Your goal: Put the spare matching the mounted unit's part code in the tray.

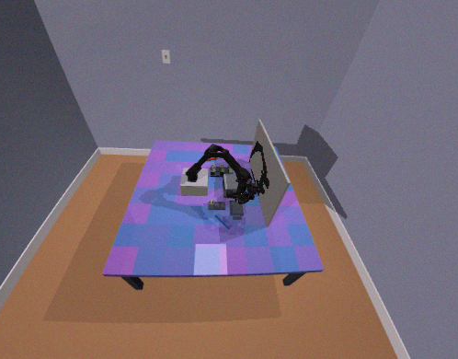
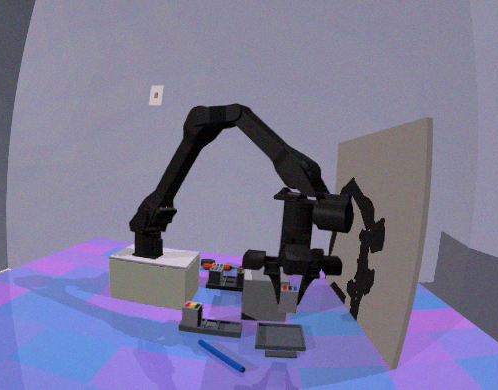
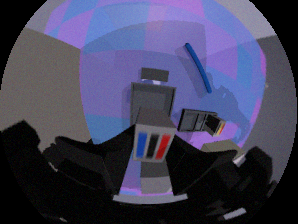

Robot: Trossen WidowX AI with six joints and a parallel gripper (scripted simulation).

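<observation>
The shallow grey tray is 8 cm below my gripper tip and 1 cm behind it. From my gripper tip the other things lie so: blue pen: 13 cm to the right, 10 cm behind, 8 cm below; grey mounted unit: 19 cm to the left, 7 cm behind, 3 cm below; tall beige panel: 21 cm to the left, 17 cm ahead, 14 cm above.
</observation>
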